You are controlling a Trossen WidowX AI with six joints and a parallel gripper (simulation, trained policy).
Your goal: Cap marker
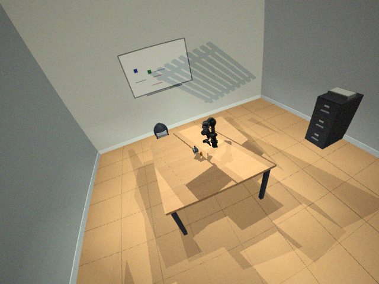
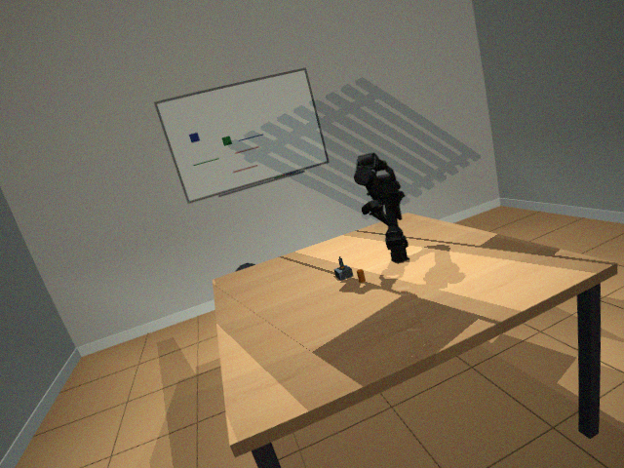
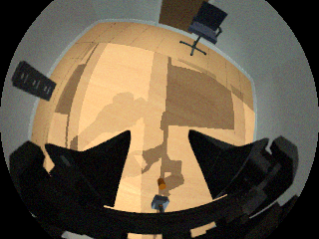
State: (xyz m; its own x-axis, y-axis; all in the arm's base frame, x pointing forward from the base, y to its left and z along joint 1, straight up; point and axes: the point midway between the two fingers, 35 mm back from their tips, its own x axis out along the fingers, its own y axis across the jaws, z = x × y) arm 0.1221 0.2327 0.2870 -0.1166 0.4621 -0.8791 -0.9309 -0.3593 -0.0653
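The orange cap is 110 mm ahead of my gripper tip, 180 mm to the right of it and 230 mm below it. Also, from my gripper tip: holder block 150 mm ahead, 290 mm to the right, 240 mm below.
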